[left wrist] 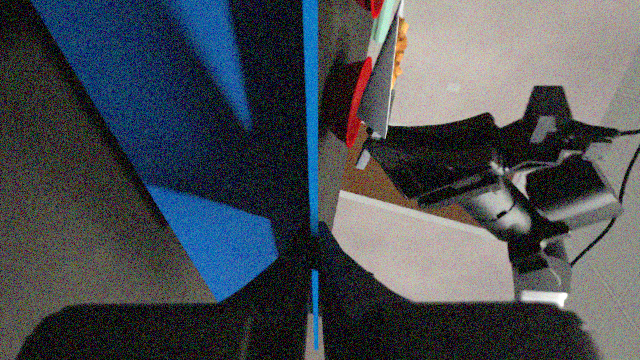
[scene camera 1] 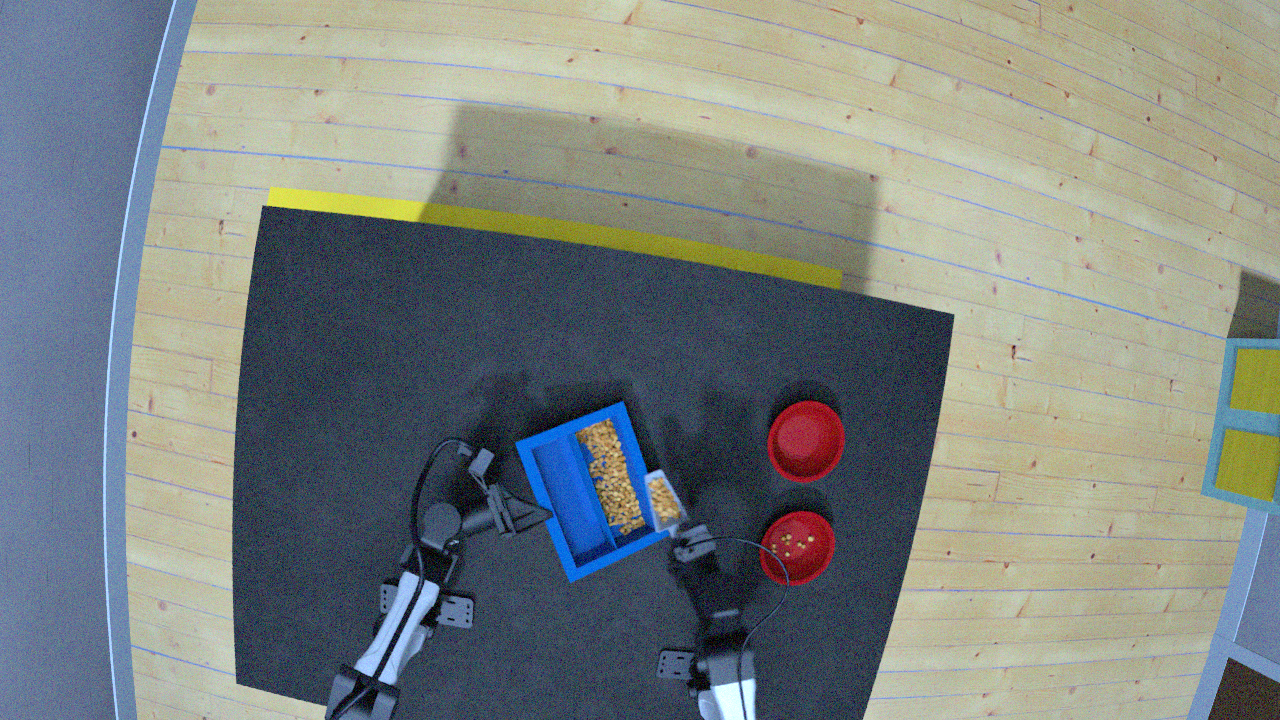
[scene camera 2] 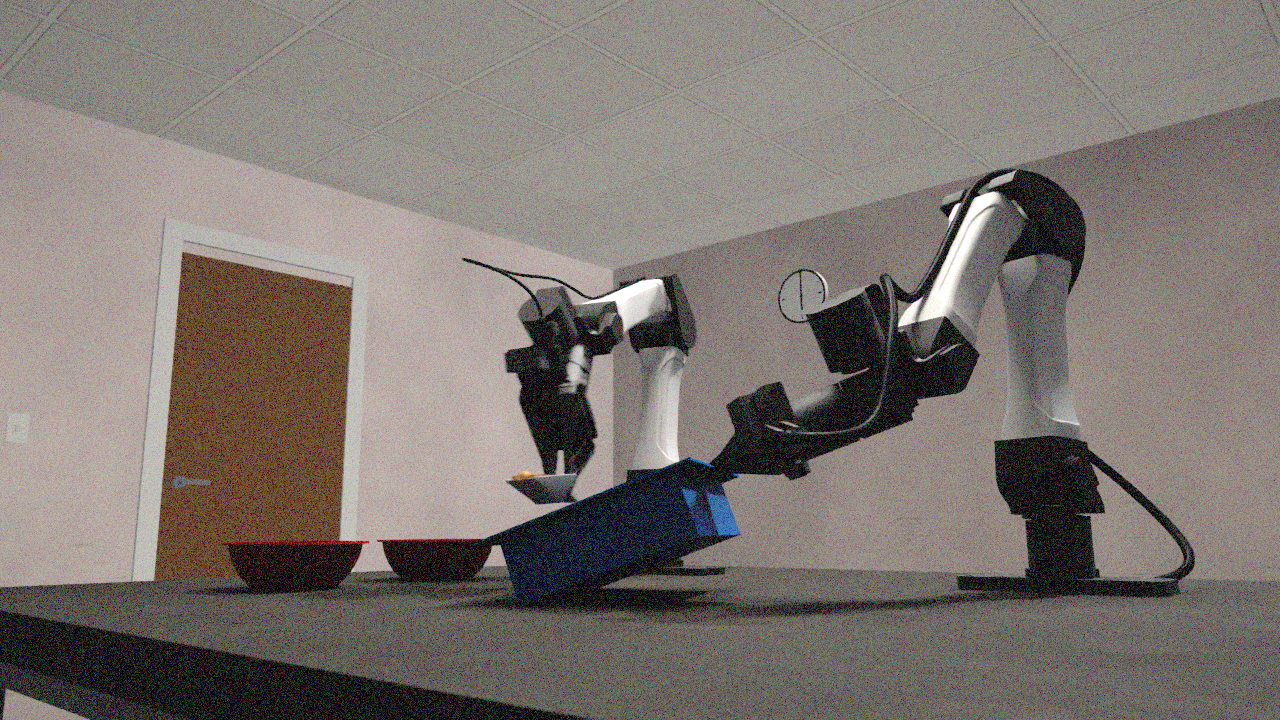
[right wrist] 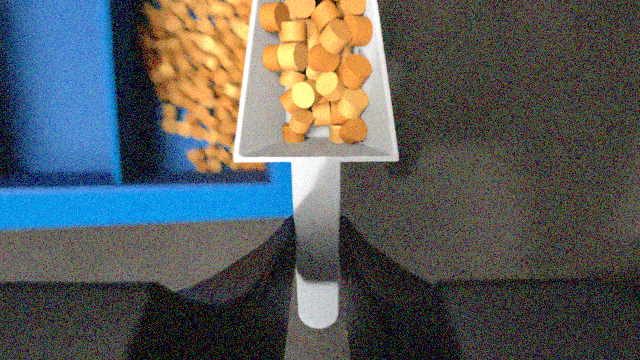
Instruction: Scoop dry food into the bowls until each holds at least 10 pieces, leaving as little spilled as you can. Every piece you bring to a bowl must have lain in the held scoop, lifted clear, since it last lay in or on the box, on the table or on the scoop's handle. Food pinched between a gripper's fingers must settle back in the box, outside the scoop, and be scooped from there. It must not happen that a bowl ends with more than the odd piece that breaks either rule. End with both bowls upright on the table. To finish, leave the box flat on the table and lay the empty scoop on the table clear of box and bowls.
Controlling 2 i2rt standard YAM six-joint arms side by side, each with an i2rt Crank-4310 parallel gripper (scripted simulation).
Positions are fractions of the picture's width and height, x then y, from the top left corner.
Labels:
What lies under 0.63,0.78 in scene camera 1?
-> A red bowl.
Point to a blue box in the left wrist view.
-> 0.34,0.32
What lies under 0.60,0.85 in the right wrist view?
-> My right gripper.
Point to a grey scoop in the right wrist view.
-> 0.49,0.45

